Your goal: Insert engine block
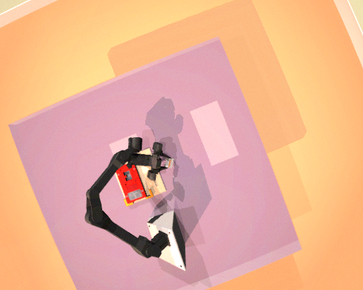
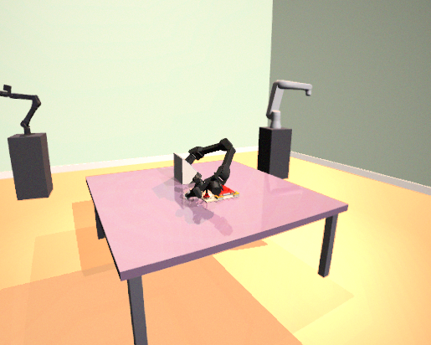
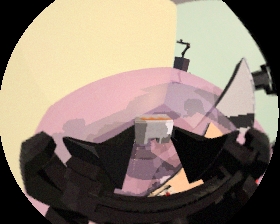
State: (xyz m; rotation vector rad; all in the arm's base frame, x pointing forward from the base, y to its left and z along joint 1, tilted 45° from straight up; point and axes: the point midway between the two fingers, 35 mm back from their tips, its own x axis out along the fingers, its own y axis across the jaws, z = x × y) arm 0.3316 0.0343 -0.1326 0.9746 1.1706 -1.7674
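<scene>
The engine block lies 10 mm to the left of my gripper tip.
</scene>
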